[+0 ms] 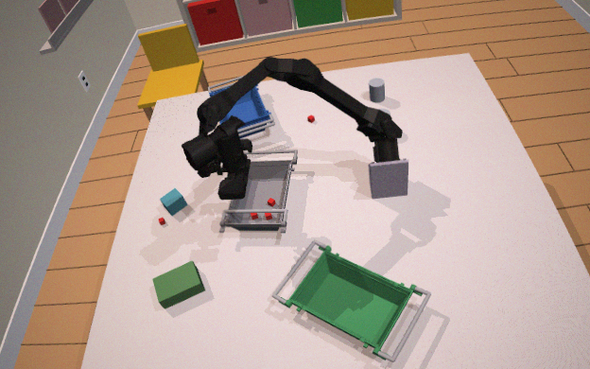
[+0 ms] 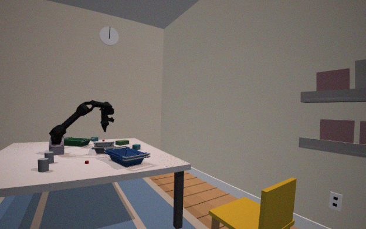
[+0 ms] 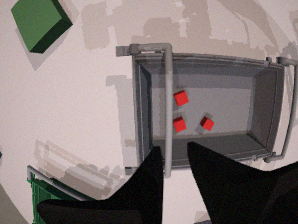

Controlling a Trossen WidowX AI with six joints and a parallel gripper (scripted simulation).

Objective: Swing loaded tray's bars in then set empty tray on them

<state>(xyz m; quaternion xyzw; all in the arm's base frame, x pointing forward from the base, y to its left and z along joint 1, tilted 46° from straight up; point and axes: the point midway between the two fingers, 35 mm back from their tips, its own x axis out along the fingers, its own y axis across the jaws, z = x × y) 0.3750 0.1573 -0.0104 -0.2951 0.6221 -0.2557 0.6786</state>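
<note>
My gripper tip is now 260 mm to the right of the green tray, 260 mm past it and 110 mm above it. The rest, counted from my gripper tip: green block (200 mm to the left, 190 mm ahead, 140 mm below).
</note>
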